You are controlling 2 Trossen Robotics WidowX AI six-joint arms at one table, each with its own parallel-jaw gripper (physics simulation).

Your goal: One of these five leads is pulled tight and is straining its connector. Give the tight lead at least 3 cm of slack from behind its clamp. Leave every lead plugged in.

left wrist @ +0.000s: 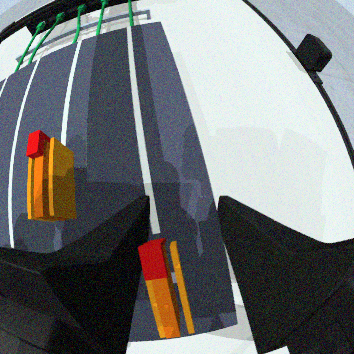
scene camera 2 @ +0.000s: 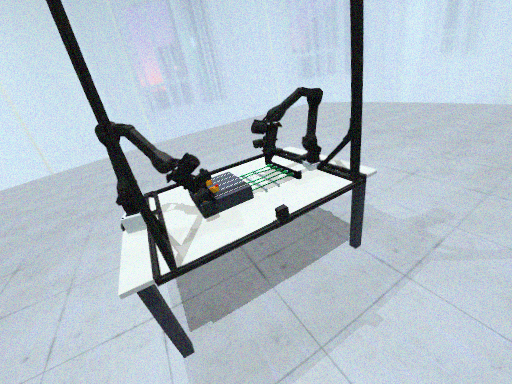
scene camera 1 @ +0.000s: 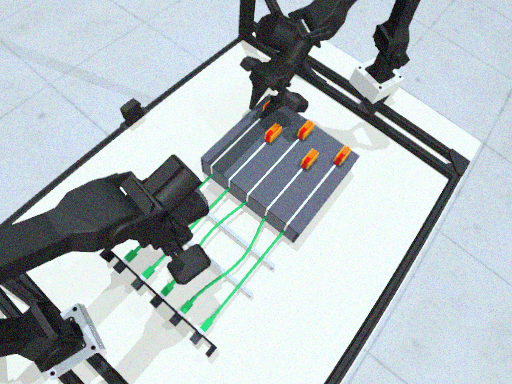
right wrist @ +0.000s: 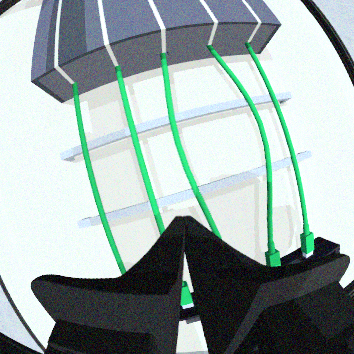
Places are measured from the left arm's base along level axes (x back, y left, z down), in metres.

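Where they show: left gripper, fingertip midpoint: (left wrist: pixel 184 203) (scene camera 2: pixel 215 198) (scene camera 1: pixel 255 113); right gripper, fingertip midpoint: (scene camera 2: pixel 266 164) (scene camera 1: pixel 184 234) (right wrist: pixel 182 222); left arm's base, link origin: (scene camera 2: pixel 134 211) (scene camera 1: pixel 380 72); right arm's base, link origin: (scene camera 2: pixel 313 161) (scene camera 1: pixel 64 340).
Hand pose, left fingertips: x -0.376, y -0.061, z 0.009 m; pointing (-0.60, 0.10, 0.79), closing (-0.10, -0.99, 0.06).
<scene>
Each offset is from my left fingertips to the top centre of the thing. "pt": to the spot under its first point.
Several green leads run from the grey block (scene camera 1: pixel 240 188) (right wrist: pixel 135 60) to green plugs at the black rail @[pt dx -0.400, dy +0.256, dz +0.044 m] (scene camera 1: pixel 162 304). In the right wrist view, the second lead from the left (right wrist: pixel 142 160) looks straightest; the fourth @[pt dx -0.221, dy +0.269, dz +0.040 m] (right wrist: pixel 262 130) bows widely. White lines cross the block to orange clamps with red parts. My left gripper (left wrist: pixel 184 203) (scene camera 1: pixel 260 108) is part-way open above the outermost clamp @[pt dx +0.040, dy +0.005, dz -0.023 m] (left wrist: pixel 162 295) (scene camera 1: pixel 266 105). That clamp shows between the fingers, beside the left one; its near side is hidden. A gap shows towards the right finger. My right gripper (right wrist: pixel 182 222) is shut and empty above the leads, hiding some plugs.
A neighbouring clamp @[pt dx -0.001, dy +0.063, dz -0.022 m] (left wrist: pixel 52 180) (scene camera 1: pixel 273 133) stands close beside the left finger. More clamps (scene camera 1: pixel 305 130) (scene camera 1: pixel 309 159) (scene camera 1: pixel 342 156) stand on the block. Two pale bars (right wrist: pixel 175 120) (right wrist: pixel 200 189) lie across under the leads. A black frame edges the table.
</scene>
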